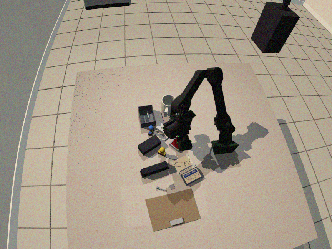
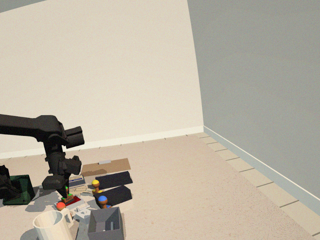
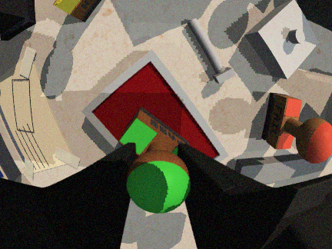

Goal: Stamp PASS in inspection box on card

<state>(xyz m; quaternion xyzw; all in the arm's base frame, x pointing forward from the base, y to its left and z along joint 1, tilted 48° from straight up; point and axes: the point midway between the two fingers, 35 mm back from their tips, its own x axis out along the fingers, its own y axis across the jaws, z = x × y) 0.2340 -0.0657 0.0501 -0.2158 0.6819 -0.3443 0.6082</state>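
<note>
Now: gripper tip 3 cm above the ink pad. The rest, counted from my gripper tip: red stamp (10 cm to the right, 2 cm below); yellow stamp (10 cm ahead, 4 cm to the left, 2 cm below); green stamp (right at my gripper tip).
</note>
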